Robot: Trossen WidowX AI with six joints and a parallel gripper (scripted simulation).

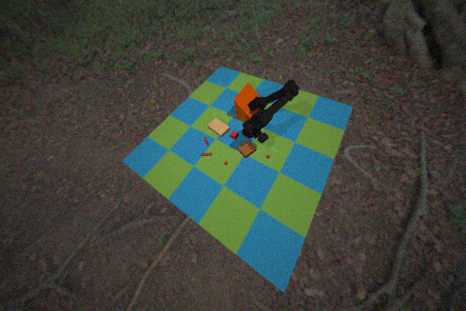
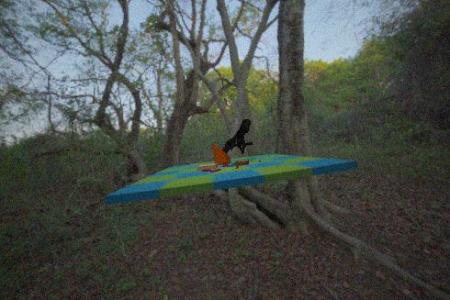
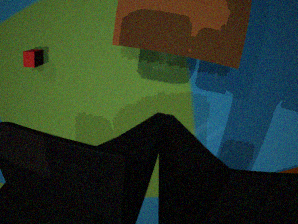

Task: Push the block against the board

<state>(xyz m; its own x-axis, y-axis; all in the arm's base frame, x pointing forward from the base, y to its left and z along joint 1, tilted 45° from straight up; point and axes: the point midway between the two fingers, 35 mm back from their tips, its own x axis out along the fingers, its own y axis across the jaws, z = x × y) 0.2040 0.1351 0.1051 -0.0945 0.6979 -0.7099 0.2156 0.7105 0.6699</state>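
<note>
The small red cube is 160 mm to the right of my gripper tip, 60 mm below it and 40 mm ahead of it. The rest, counted from my gripper tip: board: 310 mm to the right, 60 mm below, 50 mm ahead; then square block: 70 mm ahead, 60 mm below, 20 mm to the right.
</note>
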